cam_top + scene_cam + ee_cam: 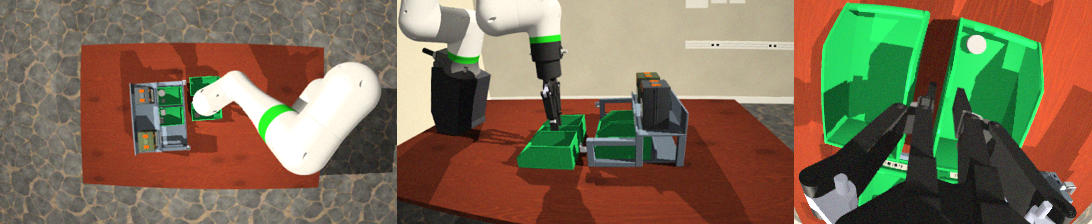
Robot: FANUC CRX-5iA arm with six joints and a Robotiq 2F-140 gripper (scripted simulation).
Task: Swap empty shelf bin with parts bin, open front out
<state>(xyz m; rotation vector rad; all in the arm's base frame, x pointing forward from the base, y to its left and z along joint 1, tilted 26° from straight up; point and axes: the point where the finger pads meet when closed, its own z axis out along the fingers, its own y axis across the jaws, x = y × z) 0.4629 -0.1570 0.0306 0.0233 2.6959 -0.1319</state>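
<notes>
Now: the grey shelf 25 cm ahead of my hand, 6 cm to the left of it and 1 cm below it.
</notes>
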